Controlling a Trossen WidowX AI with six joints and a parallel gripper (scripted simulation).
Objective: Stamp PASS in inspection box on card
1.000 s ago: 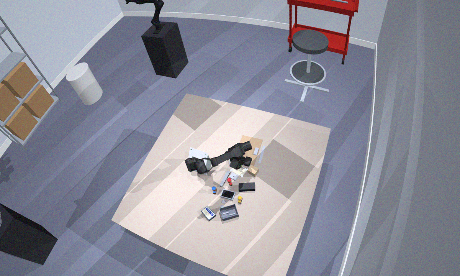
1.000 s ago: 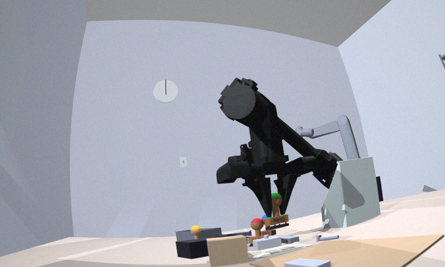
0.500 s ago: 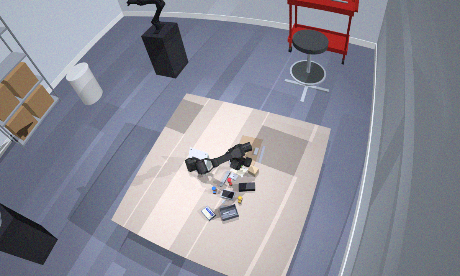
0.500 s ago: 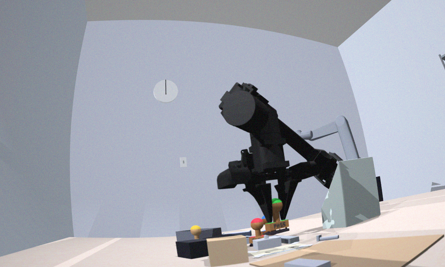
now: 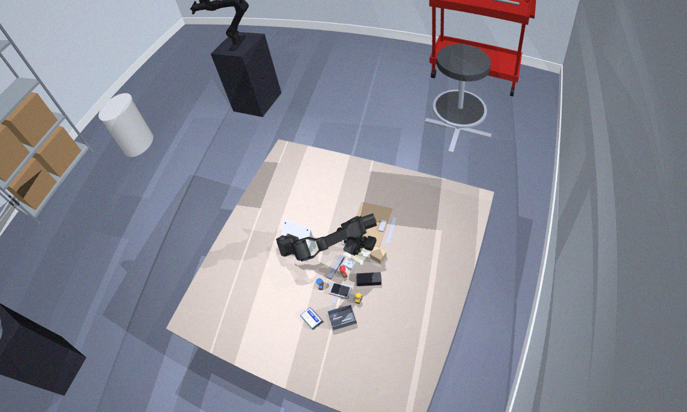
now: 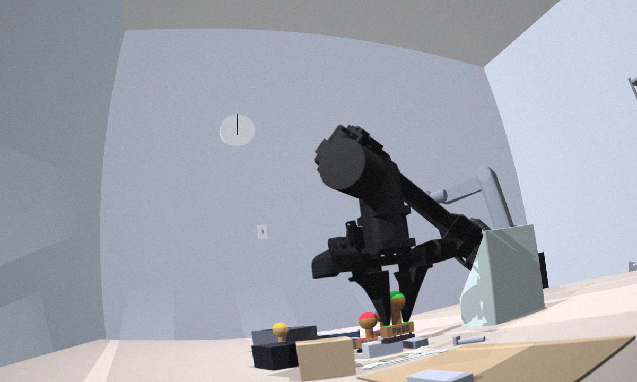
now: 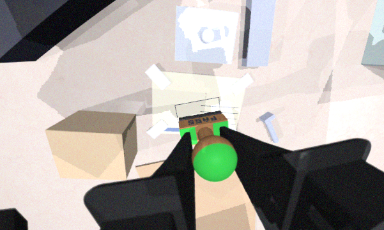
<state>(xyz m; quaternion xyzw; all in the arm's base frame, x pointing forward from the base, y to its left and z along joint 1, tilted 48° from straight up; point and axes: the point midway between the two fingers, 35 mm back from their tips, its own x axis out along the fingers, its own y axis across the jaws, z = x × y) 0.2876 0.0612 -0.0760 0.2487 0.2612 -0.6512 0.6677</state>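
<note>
The inspection card is 10 mm to the right of my gripper tip and 50 mm below it. Also, from my gripper tip: red-knobbed stamp (20 mm behind, 130 mm to the right, 30 mm below); tan block (100 mm ahead, 10 mm to the left, 30 mm below); black box (110 mm ahead, 120 mm to the right, 30 mm below).
</note>
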